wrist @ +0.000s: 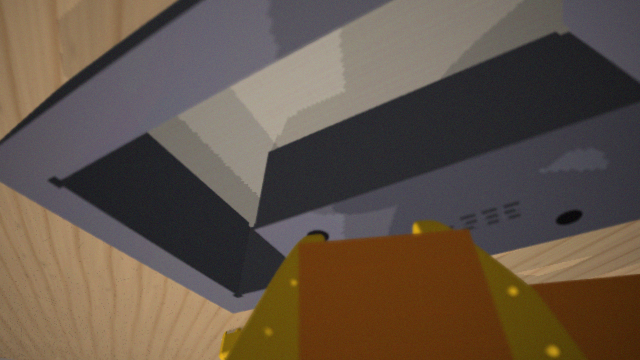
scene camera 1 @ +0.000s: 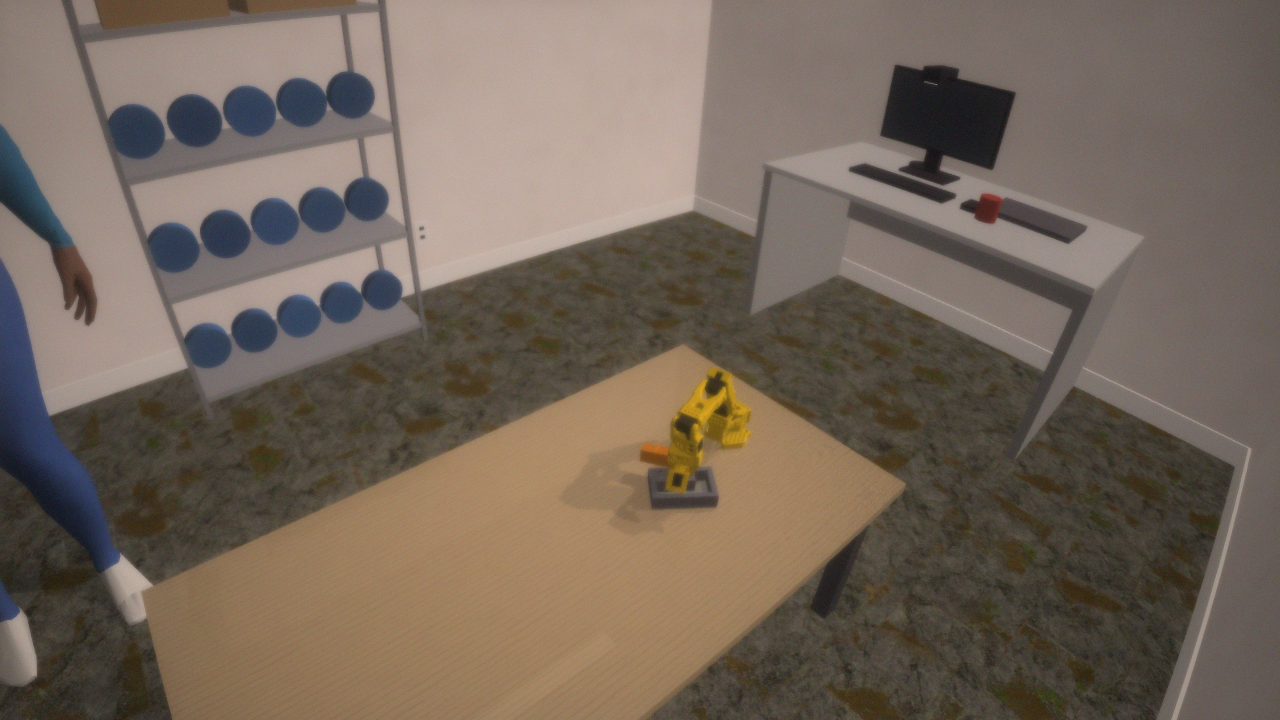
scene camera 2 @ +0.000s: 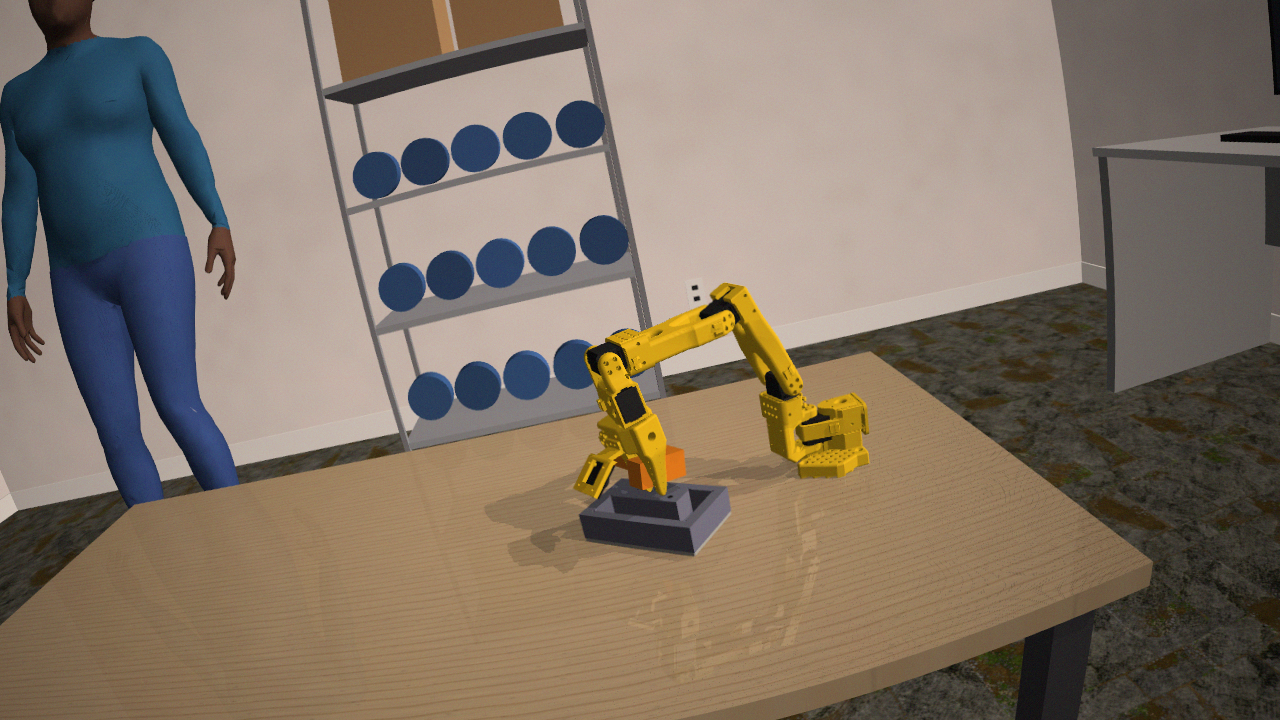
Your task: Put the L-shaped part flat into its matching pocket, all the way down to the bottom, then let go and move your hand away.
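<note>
The orange L-shaped part is held between the jaws of my gripper, one jaw pressing on each side. Its other arm reaches out at the lower right in the wrist view. The dark grey pocket tray lies on the table, with a raised block inside and a pale pocket floor showing. The jaw tips are over or close to the block, and the part is behind them, outside the visible pocket. Any contact with the tray is hidden.
The wooden table bears the tray and the arm's base, which stands behind and to the right of the tray in the second scene view. A shelf, a desk and a person stand beyond the table.
</note>
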